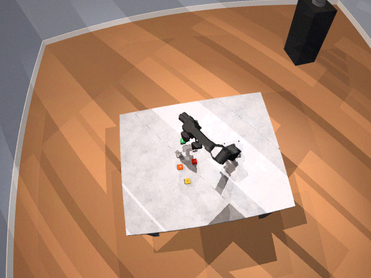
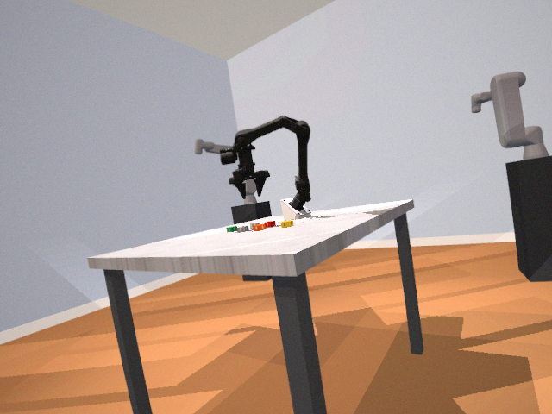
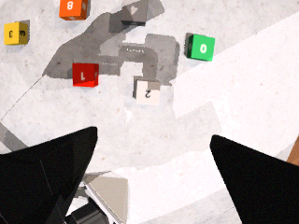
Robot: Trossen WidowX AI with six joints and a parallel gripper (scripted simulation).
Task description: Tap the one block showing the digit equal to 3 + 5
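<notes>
My gripper tip is now 14 cm short of the orange block, 12 cm above it and 10 cm to the right of it. Round my gripper tip: green block 12 cm below, 8 cm to the right, 7 cm ahead; white block 12 cm below, 1 cm ahead; red block 12 cm below, 9 cm to the left, 4 cm ahead.
</notes>
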